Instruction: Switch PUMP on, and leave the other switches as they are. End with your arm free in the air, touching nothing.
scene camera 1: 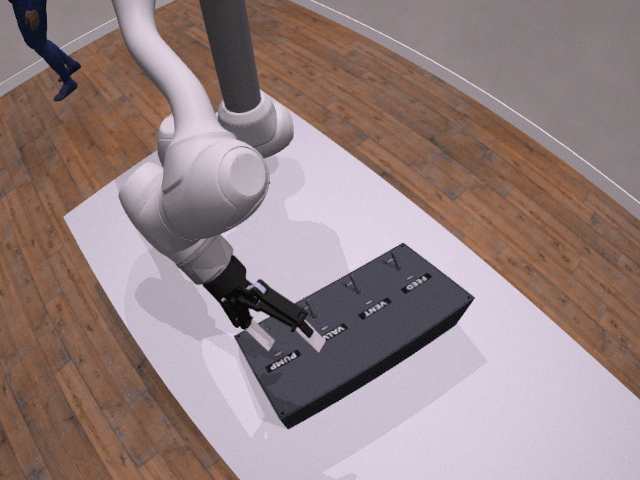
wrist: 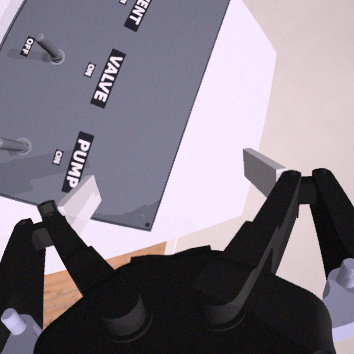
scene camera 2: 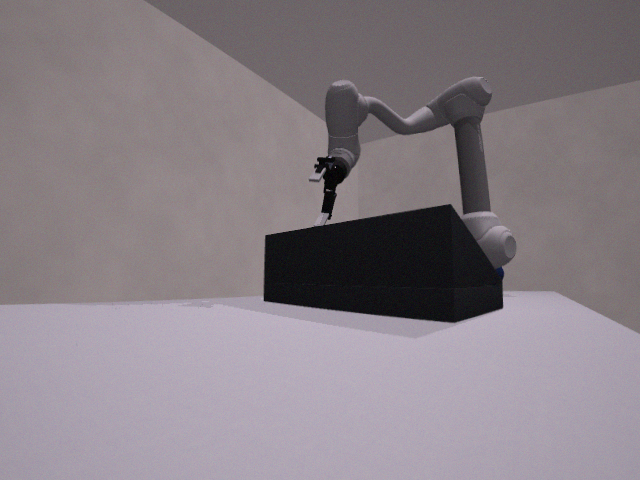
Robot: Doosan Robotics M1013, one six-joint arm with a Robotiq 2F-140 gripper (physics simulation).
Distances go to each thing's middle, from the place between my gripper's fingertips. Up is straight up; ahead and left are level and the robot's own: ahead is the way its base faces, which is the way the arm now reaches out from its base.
I see my gripper 18 cm above the dark switch panel [scene camera 2: 425, 264] and 16 cm to the right of it.
